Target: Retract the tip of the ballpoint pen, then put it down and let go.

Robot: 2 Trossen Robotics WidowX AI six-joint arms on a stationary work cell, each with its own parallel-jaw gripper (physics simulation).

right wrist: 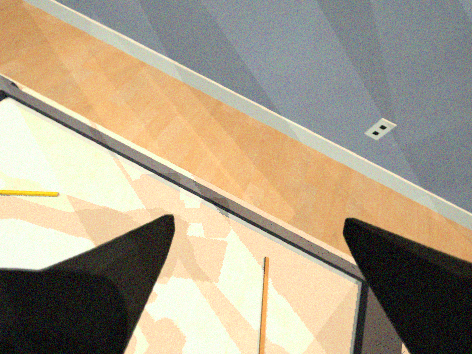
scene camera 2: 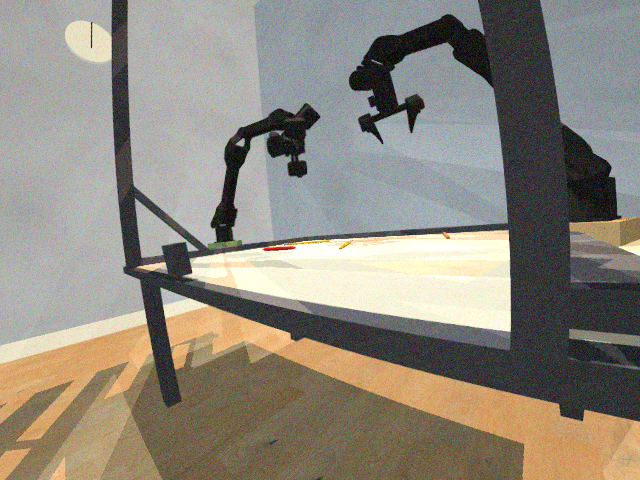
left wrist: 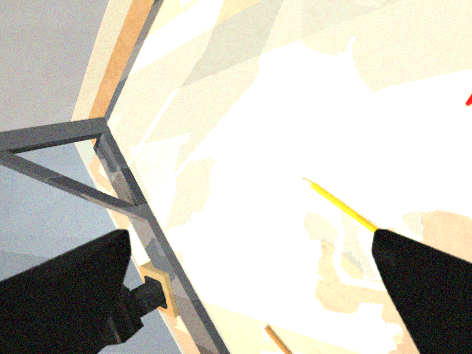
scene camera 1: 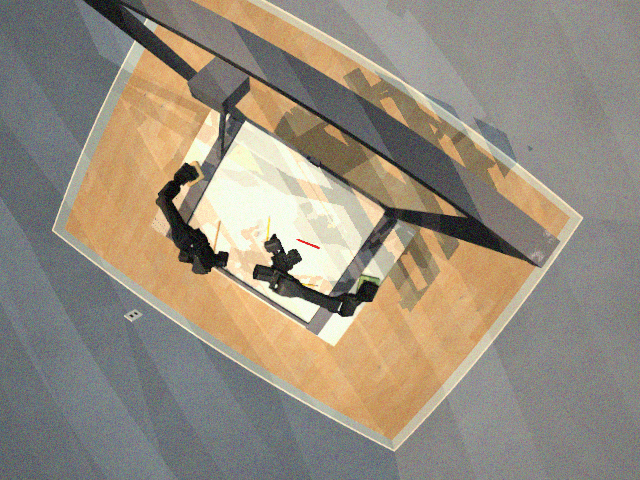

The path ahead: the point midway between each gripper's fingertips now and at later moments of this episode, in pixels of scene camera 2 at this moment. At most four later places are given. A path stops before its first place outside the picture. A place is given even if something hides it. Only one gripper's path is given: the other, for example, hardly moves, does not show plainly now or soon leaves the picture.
The left gripper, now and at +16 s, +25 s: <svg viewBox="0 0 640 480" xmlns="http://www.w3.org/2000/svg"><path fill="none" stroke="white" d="M299 164L300 199L293 232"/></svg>
